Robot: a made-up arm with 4 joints. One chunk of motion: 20 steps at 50 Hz.
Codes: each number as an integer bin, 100 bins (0 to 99) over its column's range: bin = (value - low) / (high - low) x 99, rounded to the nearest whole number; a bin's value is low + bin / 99 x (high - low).
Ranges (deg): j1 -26..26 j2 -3..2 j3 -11..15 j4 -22..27
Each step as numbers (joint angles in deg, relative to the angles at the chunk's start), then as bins.
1 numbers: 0.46 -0.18 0.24 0.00
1 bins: 50 56 43 44
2 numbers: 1.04 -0.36 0.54 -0.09
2 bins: 51 52 44 44
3 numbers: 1.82 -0.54 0.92 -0.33
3 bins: 53 49 45 44
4 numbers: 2.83 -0.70 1.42 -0.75
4 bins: 55 46 47 43
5 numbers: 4.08 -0.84 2.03 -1.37
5 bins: 57 43 50 42
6 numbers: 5.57 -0.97 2.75 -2.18
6 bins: 60 40 52 40
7 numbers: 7.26 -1.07 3.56 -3.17
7 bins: 63 38 55 38
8 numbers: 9.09 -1.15 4.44 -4.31
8 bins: 67 37 59 36
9 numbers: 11.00 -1.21 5.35 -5.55
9 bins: 70 35 62 33
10 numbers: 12.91 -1.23 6.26 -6.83
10 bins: 74 35 66 31
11 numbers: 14.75 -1.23 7.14 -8.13
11 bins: 78 35 69 28
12 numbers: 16.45 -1.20 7.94 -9.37
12 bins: 81 36 72 26
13 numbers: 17.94 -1.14 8.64 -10.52
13 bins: 84 37 75 23
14 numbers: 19.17 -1.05 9.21 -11.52
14 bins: 86 39 77 21
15 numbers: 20.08 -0.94 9.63 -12.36
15 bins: 88 41 79 19
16 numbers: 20.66 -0.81 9.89 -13.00
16 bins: 89 43 80 18
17 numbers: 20.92 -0.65 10.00 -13.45
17 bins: 89 47 80 17
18 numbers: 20.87 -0.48 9.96 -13.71
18 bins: 89 50 80 17
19 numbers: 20.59 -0.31 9.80 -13.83
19 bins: 89 53 79 17
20 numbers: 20.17 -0.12 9.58 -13.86
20 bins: 88 57 78 16
